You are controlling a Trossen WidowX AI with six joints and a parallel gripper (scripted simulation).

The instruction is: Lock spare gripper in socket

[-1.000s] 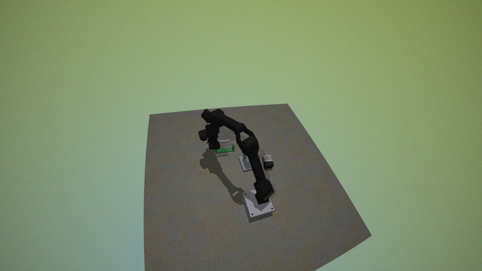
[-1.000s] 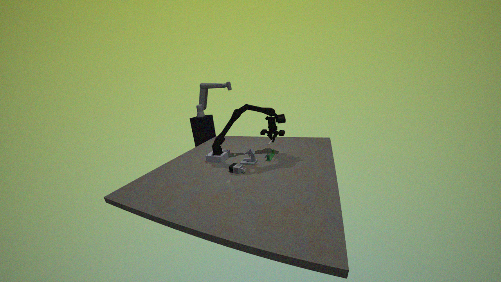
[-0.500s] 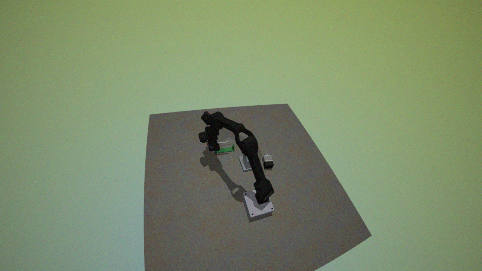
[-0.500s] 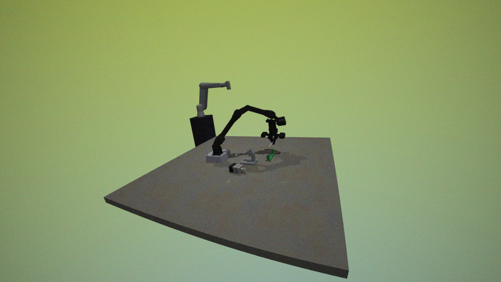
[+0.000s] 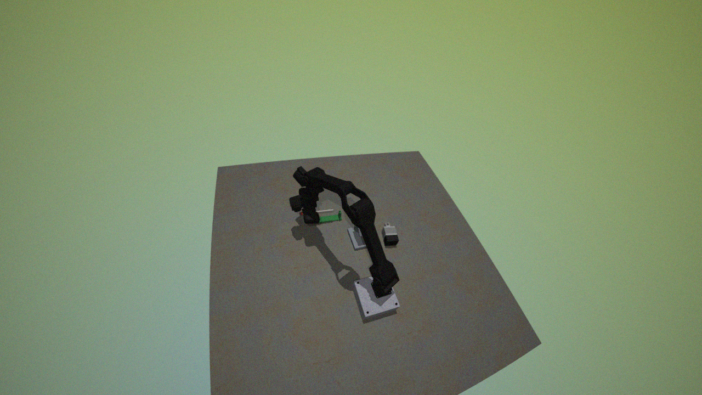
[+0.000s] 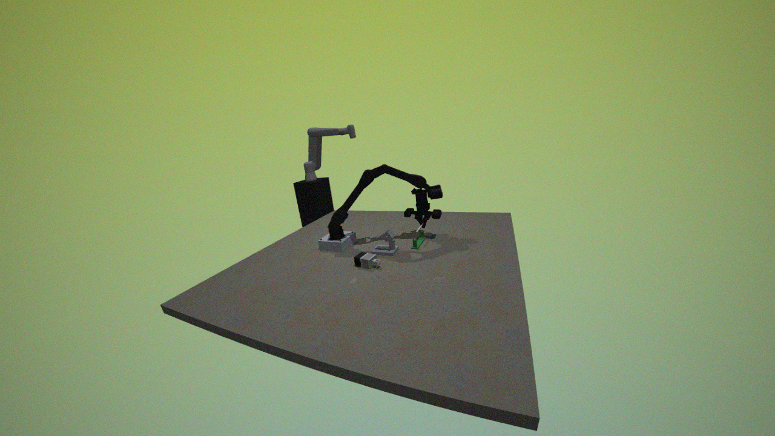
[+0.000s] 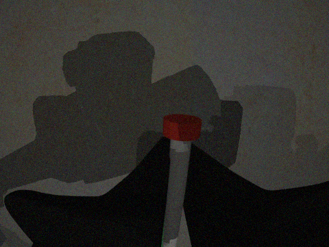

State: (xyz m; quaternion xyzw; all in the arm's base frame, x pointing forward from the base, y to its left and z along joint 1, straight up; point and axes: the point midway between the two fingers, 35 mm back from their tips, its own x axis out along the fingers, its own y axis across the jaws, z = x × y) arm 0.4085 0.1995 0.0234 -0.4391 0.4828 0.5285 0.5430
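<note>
Right now my gripper tip is 10 mm past the green cradle, 100 mm to the left of it and 20 mm above it. The rest, counted from my gripper tip: socket 130 mm behind, 220 mm to the right, 10 mm above; spare gripper 160 mm behind, 360 mm to the right, 20 mm below.
</note>
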